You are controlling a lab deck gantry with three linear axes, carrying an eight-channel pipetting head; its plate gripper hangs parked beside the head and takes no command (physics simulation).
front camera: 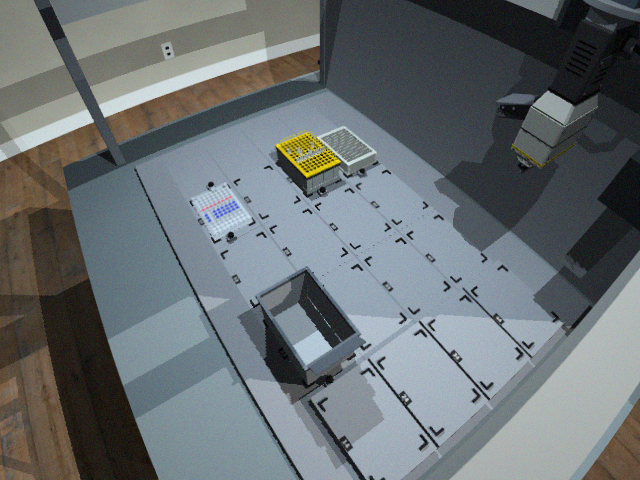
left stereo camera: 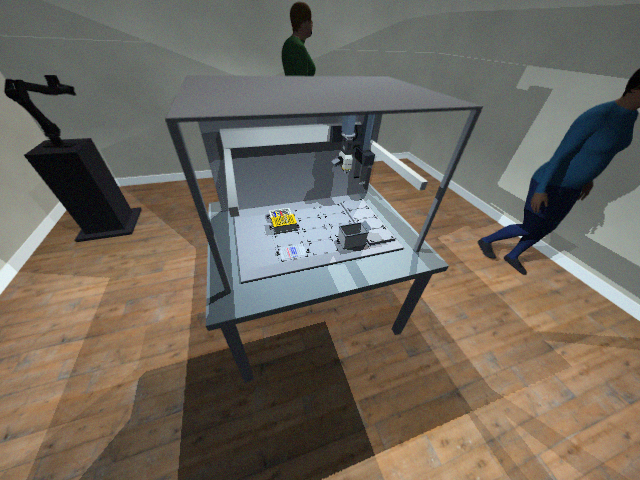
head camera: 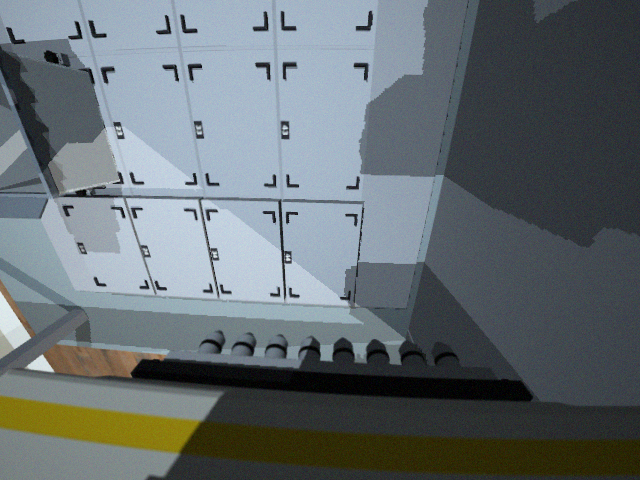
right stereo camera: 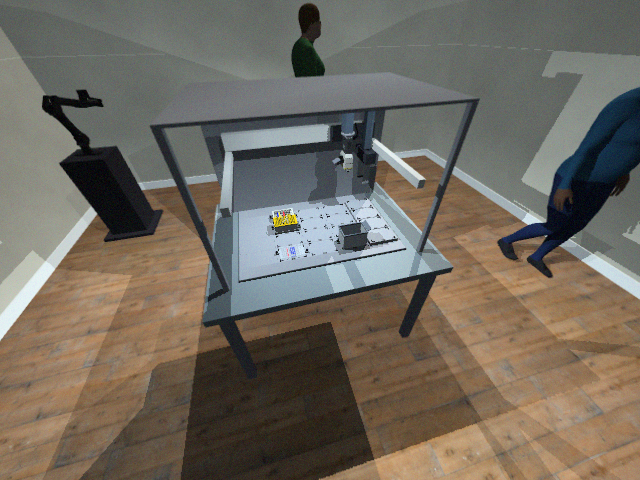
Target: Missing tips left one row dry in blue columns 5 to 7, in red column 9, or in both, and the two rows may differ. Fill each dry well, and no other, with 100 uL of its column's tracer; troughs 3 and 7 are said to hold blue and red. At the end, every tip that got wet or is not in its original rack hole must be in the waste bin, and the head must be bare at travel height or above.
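Note:
The pipetting head (front camera: 555, 129) (left stereo camera: 346, 161) (right stereo camera: 347, 161) is raised at the right rear, with bare nozzles (head camera: 310, 350). The plate gripper (left stereo camera: 356, 174) (right stereo camera: 360, 175) hangs dark beside it; its fingers are too small to judge. The well plate (front camera: 235, 224) (left stereo camera: 302, 254) (right stereo camera: 301, 253) lies at the front left, with a red column and a blue block. A pale gap crosses the blue near its left end; a gap in red is too small to tell. The yellow tip rack (front camera: 325, 167) (left stereo camera: 283, 222) (right stereo camera: 285, 222) has bare patches. The trough block (front camera: 373, 153) is behind it.
The open grey waste bin (front camera: 281, 332) (head camera: 64, 118) (left stereo camera: 354, 239) (right stereo camera: 353, 239) stands tall at the front, right of the plate. Corner marks and slot labels cover the deck (front camera: 315, 227). Frame posts (left stereo camera: 193, 191) (right stereo camera: 183, 191) stand at the table's corners. Two people stand outside the frame.

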